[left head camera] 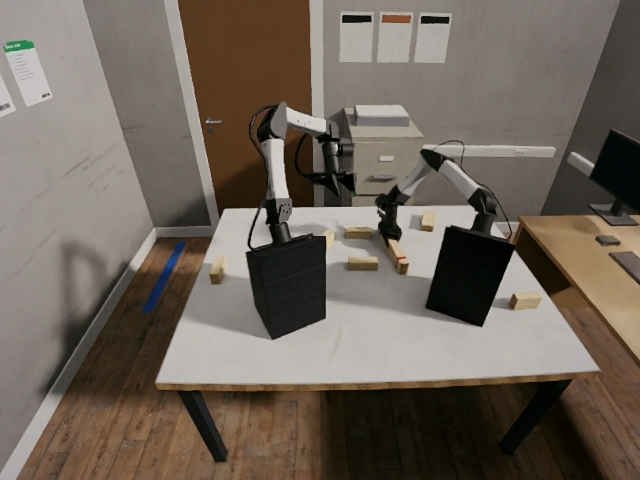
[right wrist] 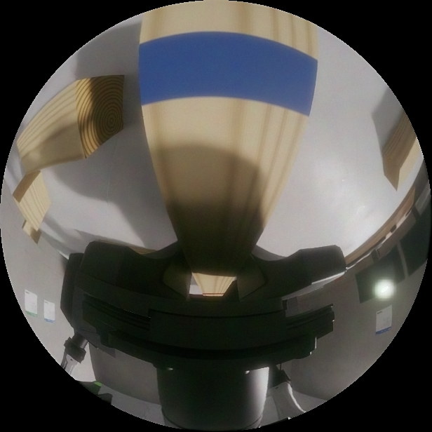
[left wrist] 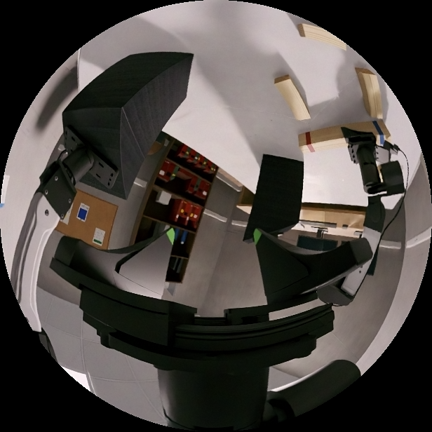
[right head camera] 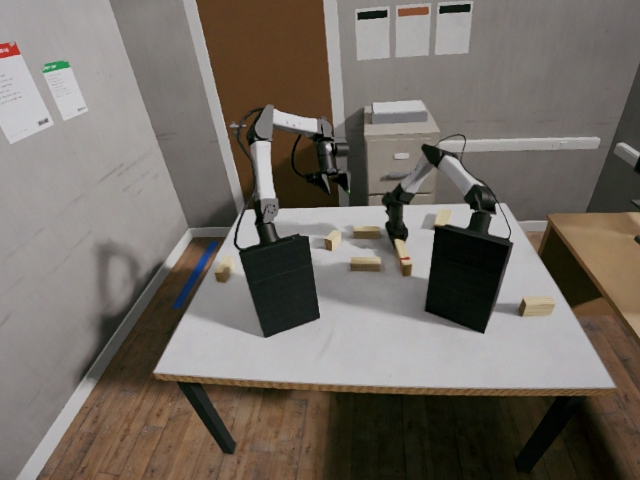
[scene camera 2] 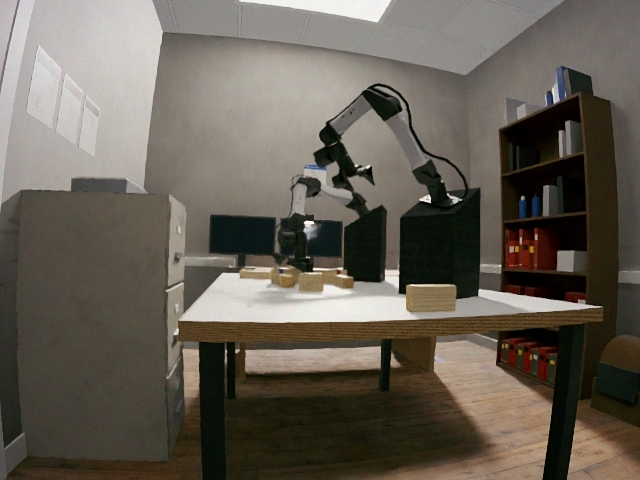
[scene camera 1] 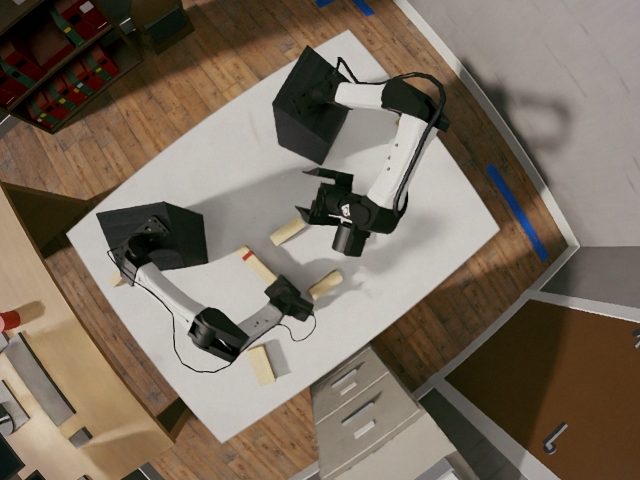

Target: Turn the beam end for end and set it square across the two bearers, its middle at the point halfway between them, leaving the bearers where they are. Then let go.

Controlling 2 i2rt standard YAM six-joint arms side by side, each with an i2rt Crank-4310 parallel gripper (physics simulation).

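Seen in the pictures: left gripper, fingertip midpoint: [left head camera: 346,195] [right head camera: 339,195] [scene camera 2: 364,189] [scene camera 1: 300,189]; right gripper, fingertip midpoint: [scene camera 1: 274,281]; left arm's base at its link origin: [left head camera: 283,244] [right head camera: 270,244] [scene camera 2: 440,201] [scene camera 1: 318,94]; right arm's base at its link origin: [left head camera: 479,234] [right head camera: 476,234] [scene camera 1: 140,241].
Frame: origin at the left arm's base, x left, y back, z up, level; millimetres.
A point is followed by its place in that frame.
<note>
The beam [left head camera: 395,255] {z -274, x -428, y -315 mm} [right head camera: 401,250] {z -266, x -435, y -345 mm} [scene camera 1: 262,269] {z -266, x -431, y -359 mm} [left wrist: 325,138] [right wrist: 225,135] is a long wooden bar, red band at its near end, blue band at its far end. It lies at table level right of the bearers in the head views. The bearers are two parallel blocks, the far one [left head camera: 358,233] {z -297, x -266, y -507 mm} [right head camera: 366,232] {z -292, x -267, y -507 mm} [scene camera 1: 325,284] {z -285, x -267, y -526 mm} and the near one [left head camera: 362,264] {z -293, x -282, y -266 mm} [right head camera: 365,264] {z -290, x -286, y -266 mm} [scene camera 1: 288,230] {z -285, x -279, y -288 mm}. My right gripper [left head camera: 391,239] {z -314, x -424, y -421 mm} [right wrist: 214,231] is shut on the beam between its bands. My left gripper [left head camera: 345,190] {z 64, x -202, y -231 mm} [right head camera: 339,190] {z 64, x -202, y -231 mm} [left wrist: 213,230] is open and empty, high above the table.
Loose blocks lie left of the bearers [right head camera: 332,240] {z -271, x -119, y -402 mm}, at the back right [left head camera: 427,220] {z -291, x -627, y -643 mm} [scene camera 1: 262,364] {z -291, x -630, y -665 mm}, at the left edge [left head camera: 218,269] {z -266, x 325, y -156 mm} [scene camera 2: 430,297] {z -294, x 361, y -198 mm} and at the right edge [left head camera: 525,300] {z -275, x -913, y -69 mm} [right head camera: 537,306] {z -277, x -920, y -70 mm}. Black pedestals [left head camera: 294,289] {z -120, x -43, y 84 mm} [left head camera: 467,279] {z -129, x -635, y -15 mm} carry the arms.
</note>
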